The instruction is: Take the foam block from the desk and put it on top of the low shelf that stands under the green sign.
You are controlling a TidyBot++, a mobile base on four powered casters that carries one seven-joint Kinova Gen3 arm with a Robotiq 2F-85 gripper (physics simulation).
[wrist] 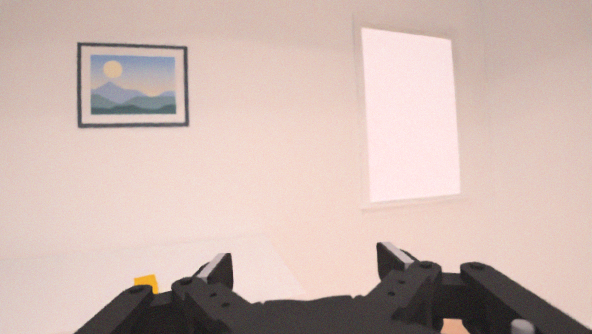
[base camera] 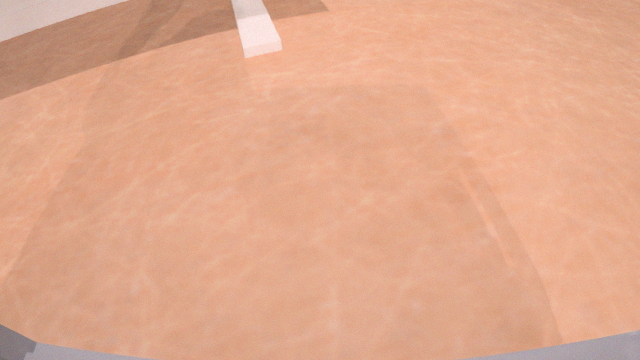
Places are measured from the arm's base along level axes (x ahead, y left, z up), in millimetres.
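Where they show: gripper, fingertip midpoint: (wrist: 304, 264).
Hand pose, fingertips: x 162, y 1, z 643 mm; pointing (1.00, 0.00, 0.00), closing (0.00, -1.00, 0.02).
Things, the pixels of their top centre, and the offset from my fingertips. "pt": a spot on its surface instead. Level surfaces: height alone.
- small yellow block, middle of its top: (wrist: 145, 280) dx +632, dy +491, dz -275 mm
- white desk, its level: dz -320 mm
- orange-brown floor, its level: dz -1040 mm
- bright window, surface spot: (wrist: 412, 115) pt dx +1625, dy -825, dz +388 mm
A small yellow block (wrist: 146, 283), which looks like the foam block, sits on the white desk (wrist: 65, 295) at the lower left of the wrist view. Its lower part is hidden behind the gripper's left linkage. My gripper (wrist: 304, 264) is open, with nothing between its fingers. The block is beyond the gripper and to the left of its left finger. The low shelf and the green sign do not show in either view.
A white leg or foot (base camera: 259, 37), seemingly the desk's, rests on the orange-brown floor (base camera: 320, 200) ahead, left of centre. A framed mountain picture (wrist: 133, 85) and a bright window (wrist: 412, 115) are on the wall behind the desk.
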